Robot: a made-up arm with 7 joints. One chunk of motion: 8 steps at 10 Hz.
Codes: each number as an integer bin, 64 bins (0 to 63) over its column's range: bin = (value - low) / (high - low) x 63, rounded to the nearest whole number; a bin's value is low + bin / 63 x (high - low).
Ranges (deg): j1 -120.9..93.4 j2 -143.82..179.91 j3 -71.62..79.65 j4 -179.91..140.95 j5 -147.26..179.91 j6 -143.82..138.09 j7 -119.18..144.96
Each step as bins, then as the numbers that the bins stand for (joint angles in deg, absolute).
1 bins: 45 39 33 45 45 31 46
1 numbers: 32.17 56.58 7.62 49.28 86.43 -5.10 73.68
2 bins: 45 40 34 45 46 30 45
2 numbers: 32.17 61.72 10.02 49.28 91.63 -9.58 69.49
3 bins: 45 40 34 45 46 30 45
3 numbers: 32.17 61.72 10.02 49.28 91.63 -9.58 69.49
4 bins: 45 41 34 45 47 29 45
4 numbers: 32.17 66.86 10.02 49.28 96.82 -14.05 69.49
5 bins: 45 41 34 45 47 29 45
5 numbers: 32.17 66.86 10.02 49.28 96.82 -14.05 69.49
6 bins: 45 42 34 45 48 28 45
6 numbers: 32.17 72.00 10.02 49.28 102.01 -18.53 69.49
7 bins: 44 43 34 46 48 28 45
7 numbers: 28.77 77.14 10.02 54.37 102.01 -18.53 69.49
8 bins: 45 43 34 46 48 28 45
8 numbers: 32.17 77.14 10.02 54.37 102.01 -18.53 69.49
